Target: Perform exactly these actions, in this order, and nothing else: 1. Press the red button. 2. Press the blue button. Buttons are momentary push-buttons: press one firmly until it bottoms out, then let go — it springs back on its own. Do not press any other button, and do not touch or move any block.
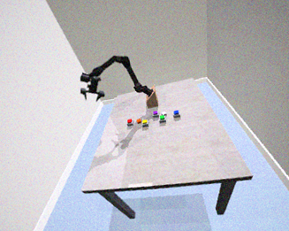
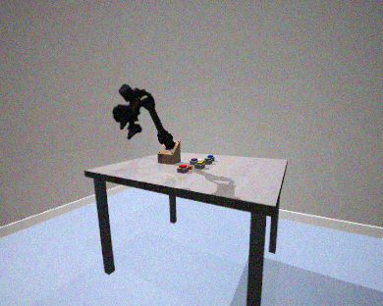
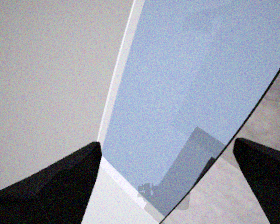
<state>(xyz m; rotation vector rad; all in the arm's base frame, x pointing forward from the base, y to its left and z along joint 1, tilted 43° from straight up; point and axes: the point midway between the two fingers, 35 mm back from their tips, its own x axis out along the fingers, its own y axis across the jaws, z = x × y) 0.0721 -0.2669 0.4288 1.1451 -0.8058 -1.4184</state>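
The red button is 29 cm to the left of my gripper tip, 20 cm below it and 14 cm ahead of it. Round my gripper tip: yellow button 41 cm to the left, 20 cm below, 20 cm ahead; orange block 36 cm to the left, 22 cm below, 15 cm ahead; purple button 51 cm to the left, 20 cm below, 12 cm ahead.
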